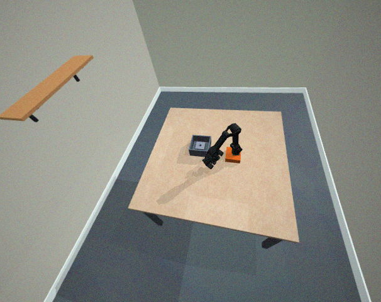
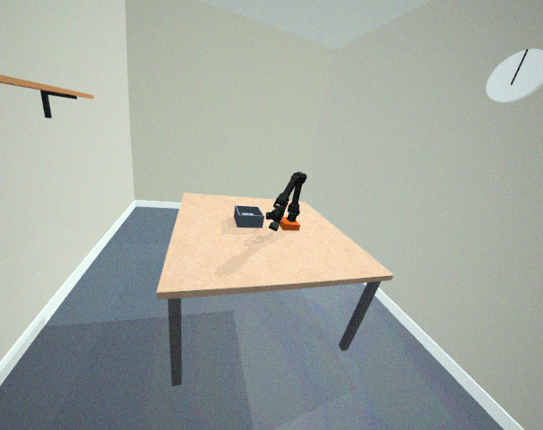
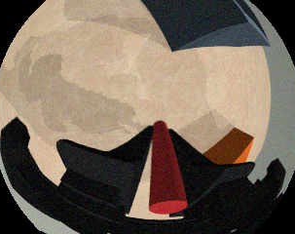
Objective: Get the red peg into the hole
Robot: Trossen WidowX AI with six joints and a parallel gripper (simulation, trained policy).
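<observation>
My gripper tip is now 170 mm to the left of the grey plate, 130 mm short of it and 20 mm below it. Round my gripper tip: small red peg 30 mm above, 10 mm to the left, 10 mm ahead; dark grey box 170 mm to the right, 130 mm ahead.
</observation>
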